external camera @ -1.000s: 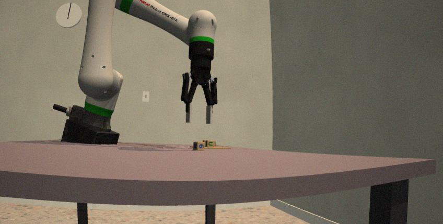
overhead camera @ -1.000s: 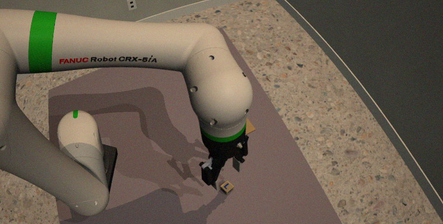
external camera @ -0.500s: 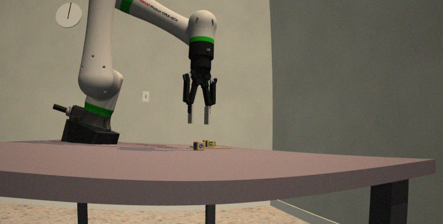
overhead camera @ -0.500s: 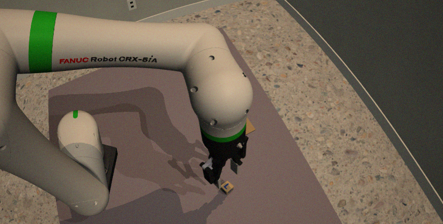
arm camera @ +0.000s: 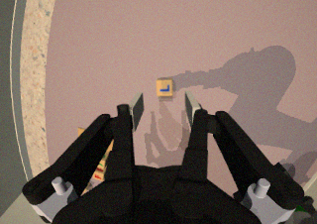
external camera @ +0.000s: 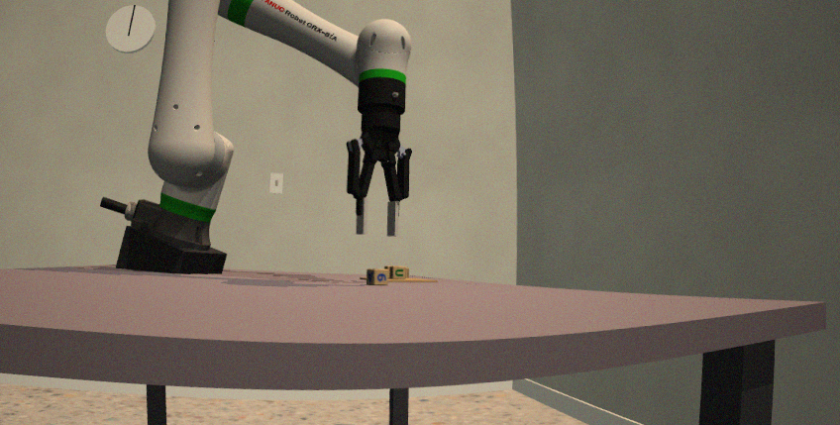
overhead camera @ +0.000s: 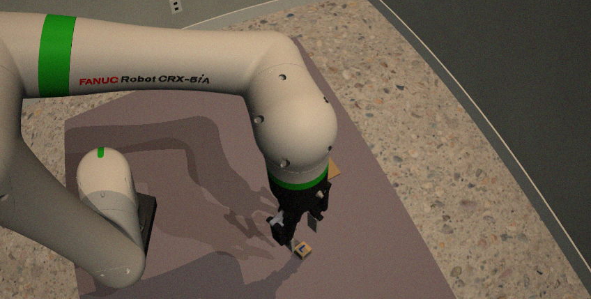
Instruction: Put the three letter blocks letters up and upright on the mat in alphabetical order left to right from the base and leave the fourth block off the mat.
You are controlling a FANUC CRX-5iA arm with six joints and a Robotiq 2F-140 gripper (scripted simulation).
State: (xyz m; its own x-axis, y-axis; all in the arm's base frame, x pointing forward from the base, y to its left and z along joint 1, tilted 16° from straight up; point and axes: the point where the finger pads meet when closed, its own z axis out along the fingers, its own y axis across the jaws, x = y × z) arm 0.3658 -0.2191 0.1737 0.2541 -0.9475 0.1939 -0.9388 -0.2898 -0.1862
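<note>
Now: the blue-marked block 11 cm below my hand. The rest, counted from my hand: tan mat (11 cm ahead, 22 cm to the left, 12 cm below); then green-lettered block (11 cm ahead, 22 cm to the left, 10 cm below); then red-lettered block (12 cm ahead, 26 cm to the left, 10 cm below).
</note>
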